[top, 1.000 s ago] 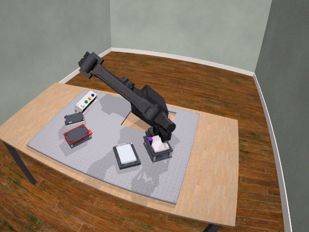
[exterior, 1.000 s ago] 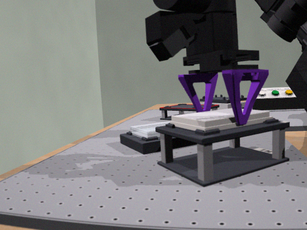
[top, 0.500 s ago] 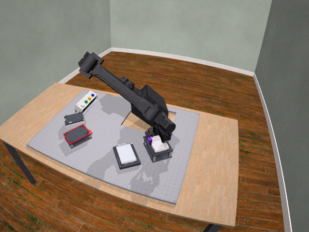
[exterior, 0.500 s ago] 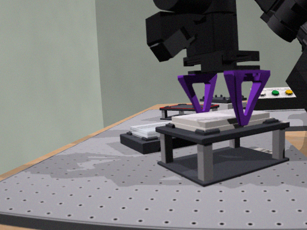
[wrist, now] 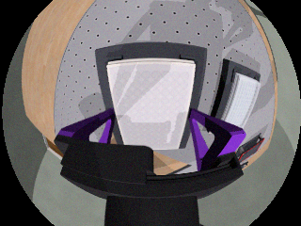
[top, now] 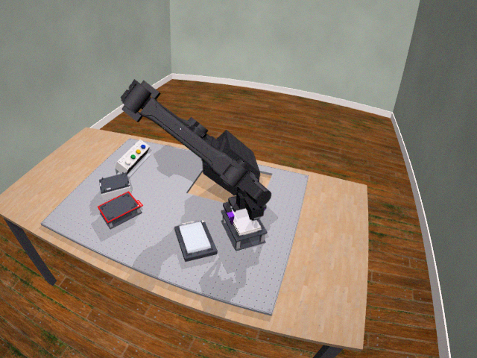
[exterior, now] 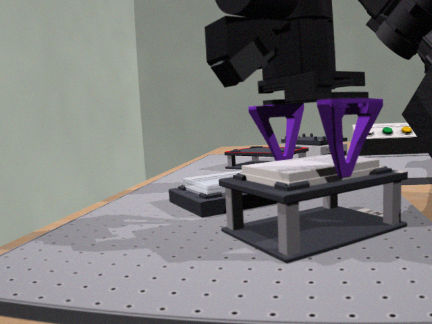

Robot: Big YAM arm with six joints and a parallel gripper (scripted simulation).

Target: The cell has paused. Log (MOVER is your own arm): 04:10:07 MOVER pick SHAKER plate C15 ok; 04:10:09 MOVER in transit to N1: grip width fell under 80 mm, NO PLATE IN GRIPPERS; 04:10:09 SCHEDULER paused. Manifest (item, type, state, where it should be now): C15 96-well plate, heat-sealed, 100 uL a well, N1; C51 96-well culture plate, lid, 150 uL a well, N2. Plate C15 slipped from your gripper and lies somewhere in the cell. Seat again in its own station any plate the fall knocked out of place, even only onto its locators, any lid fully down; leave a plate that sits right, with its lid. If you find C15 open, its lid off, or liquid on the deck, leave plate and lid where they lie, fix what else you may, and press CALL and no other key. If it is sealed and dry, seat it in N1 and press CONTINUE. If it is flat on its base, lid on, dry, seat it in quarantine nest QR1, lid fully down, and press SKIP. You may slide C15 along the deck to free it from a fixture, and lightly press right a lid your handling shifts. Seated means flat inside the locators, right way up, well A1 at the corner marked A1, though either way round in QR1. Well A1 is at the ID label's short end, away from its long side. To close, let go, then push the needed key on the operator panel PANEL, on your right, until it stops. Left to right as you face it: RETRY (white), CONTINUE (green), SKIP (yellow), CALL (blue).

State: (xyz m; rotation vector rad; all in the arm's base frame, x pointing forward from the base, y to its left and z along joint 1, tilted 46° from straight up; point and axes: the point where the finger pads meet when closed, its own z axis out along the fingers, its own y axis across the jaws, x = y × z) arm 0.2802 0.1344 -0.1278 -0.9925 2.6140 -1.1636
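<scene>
The white plate is right at my hand. Also, from my hand: red-edged nest (5 cm ahead, 52 cm to the right, 4 cm below); then clear lid (10 cm ahead, 16 cm to the right, 4 cm below); then white key (22 cm behind, 62 cm to the right, 1 cm below).
</scene>
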